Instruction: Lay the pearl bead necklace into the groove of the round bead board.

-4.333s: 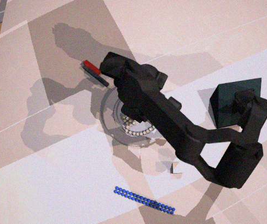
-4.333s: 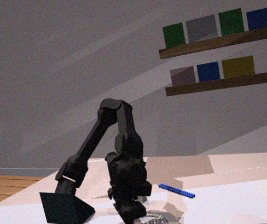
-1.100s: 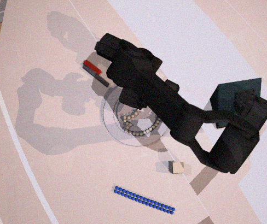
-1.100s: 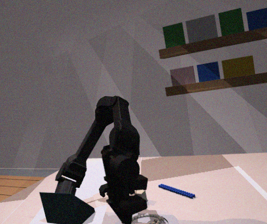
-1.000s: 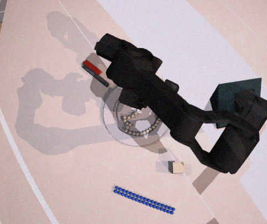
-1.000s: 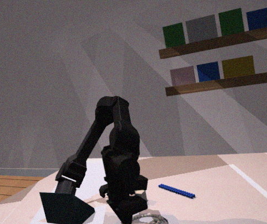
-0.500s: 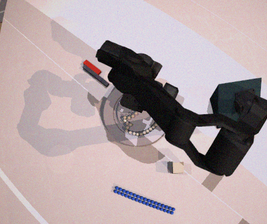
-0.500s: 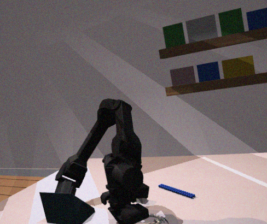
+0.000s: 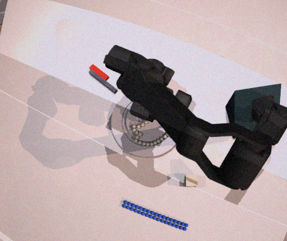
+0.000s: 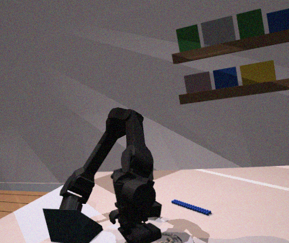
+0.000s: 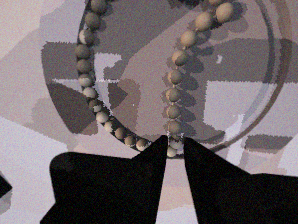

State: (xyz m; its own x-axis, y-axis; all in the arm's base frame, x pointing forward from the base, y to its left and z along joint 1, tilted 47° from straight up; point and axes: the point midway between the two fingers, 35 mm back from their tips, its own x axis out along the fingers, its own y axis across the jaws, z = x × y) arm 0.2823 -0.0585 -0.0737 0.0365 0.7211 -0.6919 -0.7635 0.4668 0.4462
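My gripper tip is 4 cm to the right of the round bead board, 3 cm short of it and 1 cm above it. From my gripper tip the other things lie so: small beige cube 23 cm to the left, 5 cm behind; grey block 14 cm ahead, 12 cm to the right, 1 cm below.
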